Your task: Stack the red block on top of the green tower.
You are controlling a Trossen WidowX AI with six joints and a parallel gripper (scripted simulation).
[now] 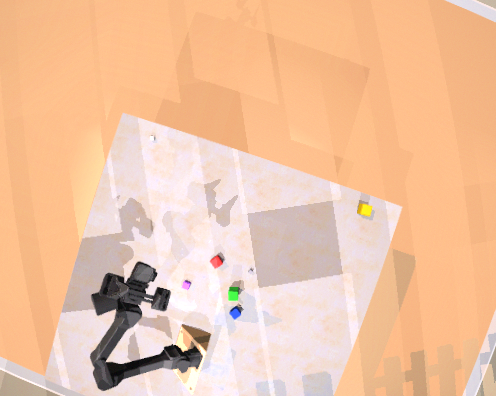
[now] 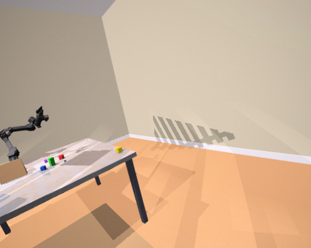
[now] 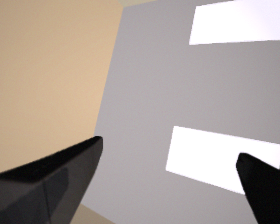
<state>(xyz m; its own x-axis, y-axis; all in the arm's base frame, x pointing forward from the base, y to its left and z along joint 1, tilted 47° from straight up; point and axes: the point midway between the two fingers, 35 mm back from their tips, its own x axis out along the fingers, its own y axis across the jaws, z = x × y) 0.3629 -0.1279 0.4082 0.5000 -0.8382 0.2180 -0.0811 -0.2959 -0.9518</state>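
My gripper tip is now 53 cm above the red block, 13 cm to the left of it and 2 cm short of it. Also, from my gripper tip: blue block 54 cm below, 28 cm to the right, 16 cm behind; small purple block 54 cm below, 13 cm behind, 5 cm to the right; yellow block 64 cm to the right, 53 cm below, 45 cm ahead.
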